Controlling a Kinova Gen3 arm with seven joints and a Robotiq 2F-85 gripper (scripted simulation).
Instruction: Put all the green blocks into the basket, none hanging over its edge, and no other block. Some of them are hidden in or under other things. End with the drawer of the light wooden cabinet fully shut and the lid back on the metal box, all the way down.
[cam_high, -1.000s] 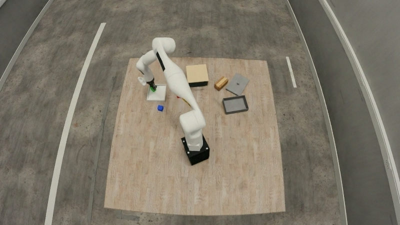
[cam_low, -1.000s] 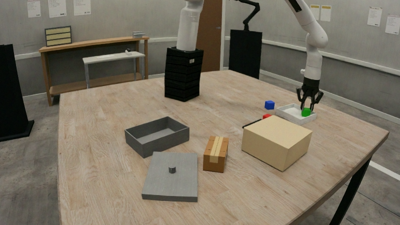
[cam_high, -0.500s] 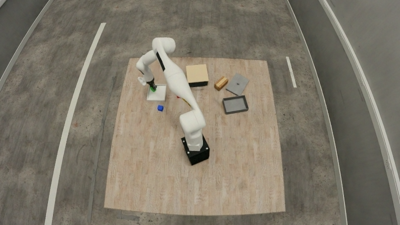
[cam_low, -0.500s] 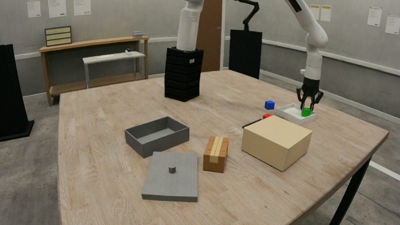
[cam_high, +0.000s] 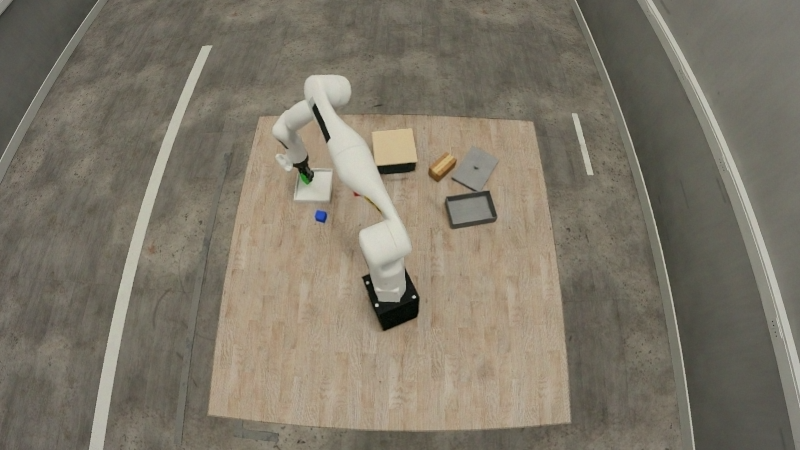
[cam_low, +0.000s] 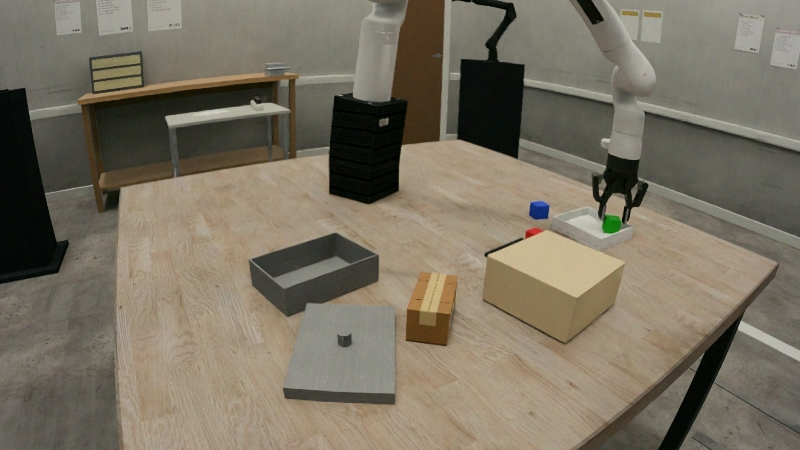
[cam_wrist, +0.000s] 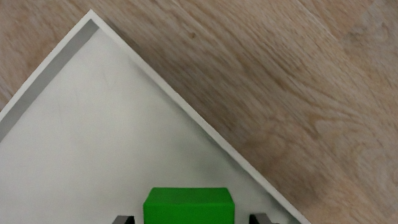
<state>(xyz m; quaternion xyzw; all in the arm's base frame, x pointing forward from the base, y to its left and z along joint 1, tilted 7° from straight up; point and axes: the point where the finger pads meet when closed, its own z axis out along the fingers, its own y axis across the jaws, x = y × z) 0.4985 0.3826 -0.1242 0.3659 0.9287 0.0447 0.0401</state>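
My hand is 30 mm past the white basket, 30 mm to the left of it and 40 mm above it. Also, from my hand: light wooden cabinet (120 mm ahead, 350 mm to the right, 10 mm below); then red block (40 mm behind, 220 mm to the right, 30 mm below); then drawer (110 mm ahead, 350 mm to the right, 10 mm below).
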